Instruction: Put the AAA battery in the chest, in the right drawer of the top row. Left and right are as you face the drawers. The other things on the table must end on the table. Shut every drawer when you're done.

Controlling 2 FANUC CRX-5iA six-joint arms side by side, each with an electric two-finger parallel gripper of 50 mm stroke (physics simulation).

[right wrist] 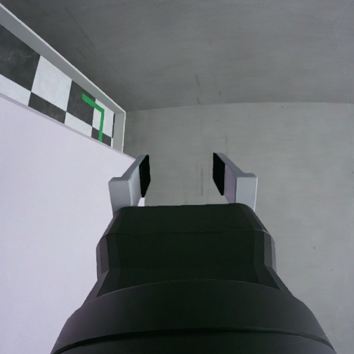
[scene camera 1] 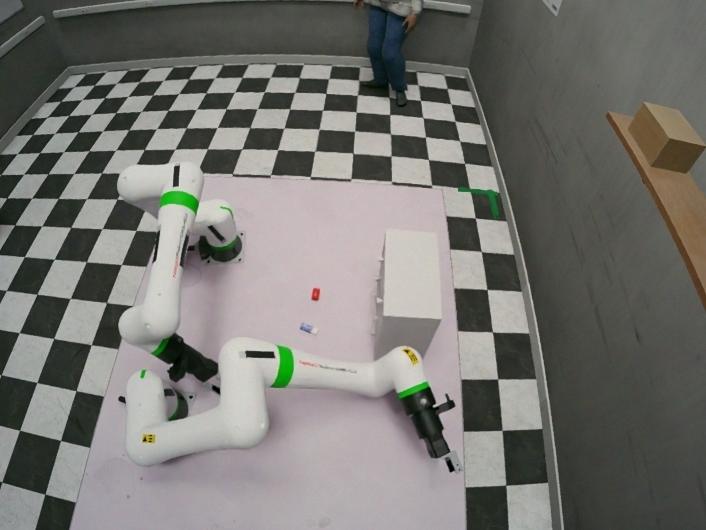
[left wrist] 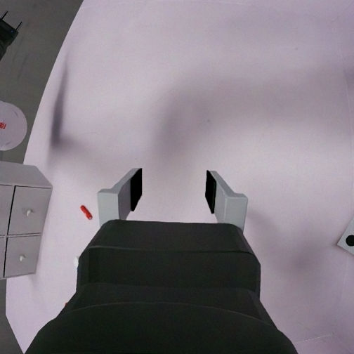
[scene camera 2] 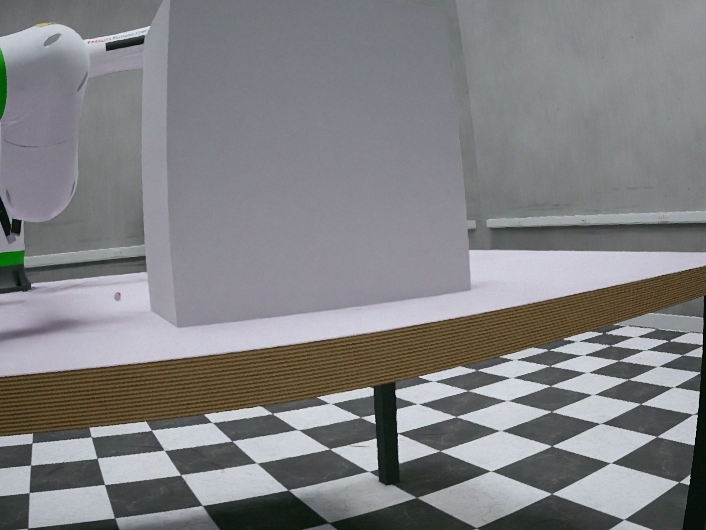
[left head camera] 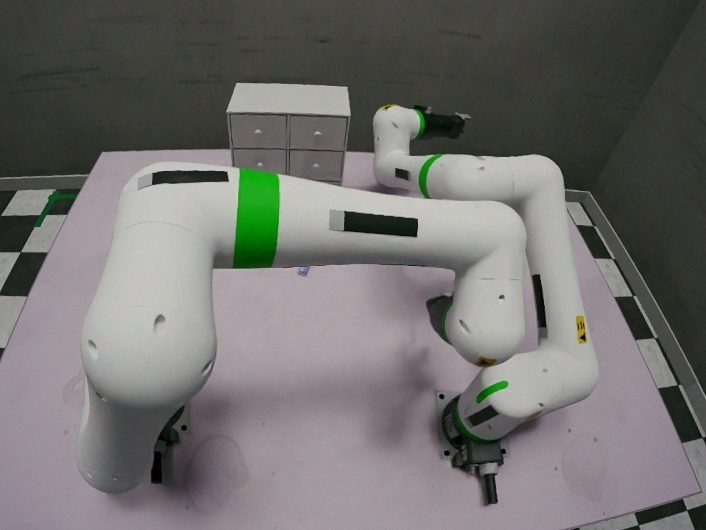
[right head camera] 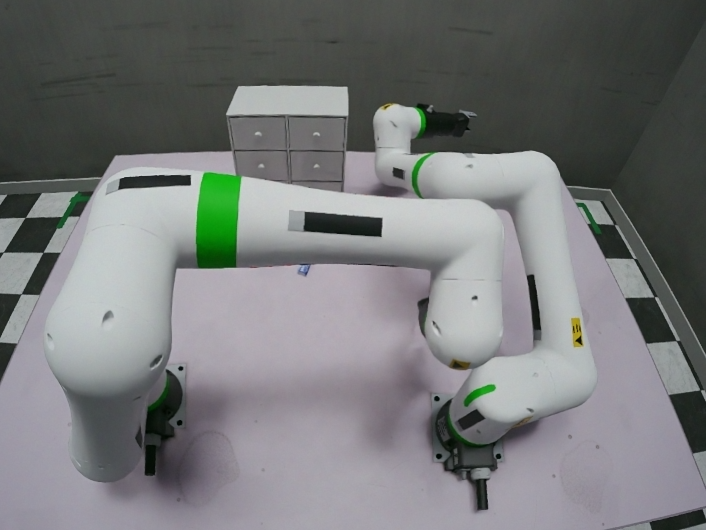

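Seen in the pictures: left gripper, fingertip midpoint: (scene camera 2: 18,225); right gripper, fingertip midpoint: (scene camera 1: 456,471) (left head camera: 465,124) (right head camera: 471,121); left arm's base, link origin: (scene camera 1: 225,247) (right head camera: 152,397); right arm's base, link origin: (scene camera 1: 168,410) (scene camera 2: 3,292) (left head camera: 472,424) (right head camera: 467,427).
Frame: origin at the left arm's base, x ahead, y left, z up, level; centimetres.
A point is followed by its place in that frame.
Note:
A red cylinder (left wrist: 86,212), which looks like the AAA battery, lies on the table in the left wrist view; I cannot see it in scene camera 1. The white chest (left head camera: 290,99) {x 65.6, y -40.2, z 33.5 cm} (right head camera: 287,101) {x 65.5, y -39.6, z 33.4 cm} (scene camera 1: 410,273) {x 65.9, y -41.1, z 33.4 cm} (scene camera 2: 313,171) {x 74.8, y -43.3, z 13.3 cm} (left wrist: 31,175) stands at the back of the table. Its top row's right drawer (left head camera: 330,126) {x 56.5, y -49.9, z 29.7 cm} (right head camera: 330,126) {x 56.4, y -50.3, z 29.9 cm} looks shut, as do the other visible fronts. My left gripper (left wrist: 173,182) (scene camera 1: 214,387) {x 6.4, y -67.0, z 13.7 cm} is open and empty, high above the table and away from the cylinder. My right gripper (right wrist: 180,166) (scene camera 1: 452,462) {x 71.7, y -100.4, z 20.6 cm} is open and empty beyond the chest's side.
A blue-and-white block (left head camera: 303,271) {x 31.2, y -39.5, z 1.3 cm} (right head camera: 304,269) {x 31.8, y -39.9, z 1.3 cm} (scene camera 1: 308,328) {x 33.6, y -40.7, z 1.3 cm} and a small red block (scene camera 1: 315,294) {x 37.0, y -26.7, z 1.8 cm} lie on the table (scene camera 1: 342,228) {x 50.3, y 6.7, z 0.0 cm} in front of the chest. My right forearm (scene camera 1: 336,370) {x 41.0, y -69.2, z 30.2 cm} stretches beside the chest. A small red-and-white thing (scene camera 2: 117,296) {x 38.4, y -54.5, z 0.6 cm} shows in scene camera 2.

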